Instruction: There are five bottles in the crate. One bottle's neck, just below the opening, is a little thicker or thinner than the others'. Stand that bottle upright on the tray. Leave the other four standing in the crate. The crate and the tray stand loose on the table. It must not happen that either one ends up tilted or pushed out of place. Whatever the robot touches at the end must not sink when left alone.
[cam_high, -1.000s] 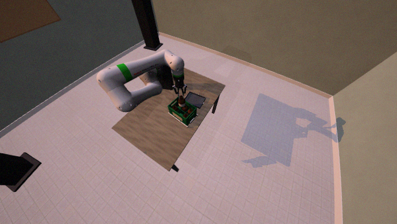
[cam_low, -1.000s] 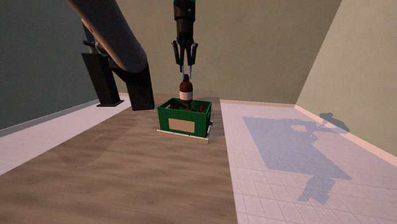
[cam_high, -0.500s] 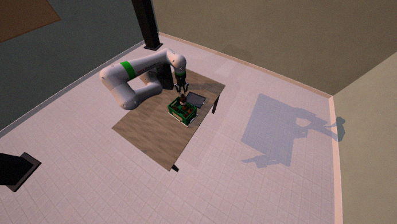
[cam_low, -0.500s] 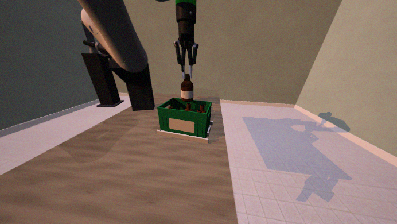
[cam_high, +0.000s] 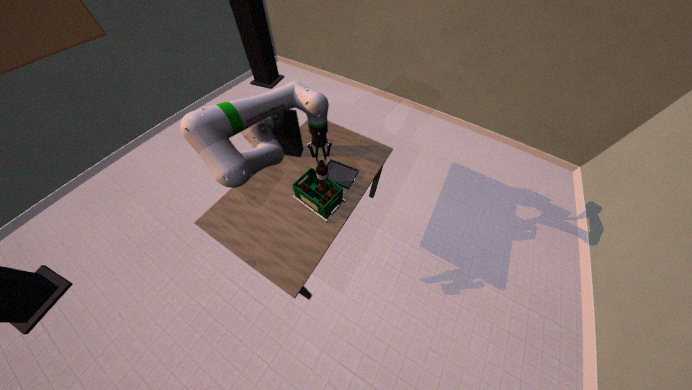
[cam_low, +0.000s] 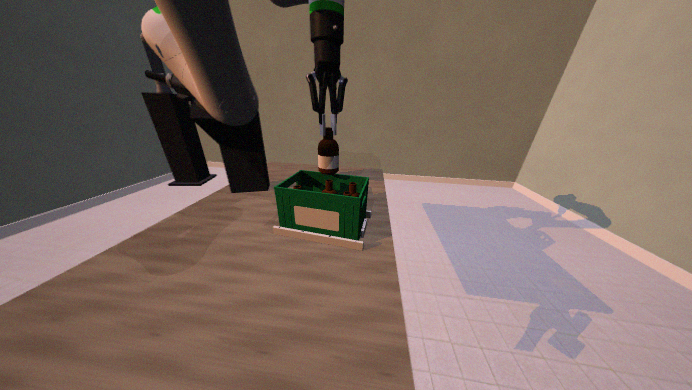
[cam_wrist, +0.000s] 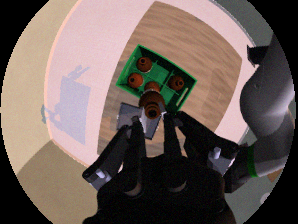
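My gripper is now 9 cm above the brown bottle. Round my hand: dark tray 34 cm below, 20 cm to the left, 4 cm ahead; green crate 27 cm below, 7 cm to the right, 1 cm behind.
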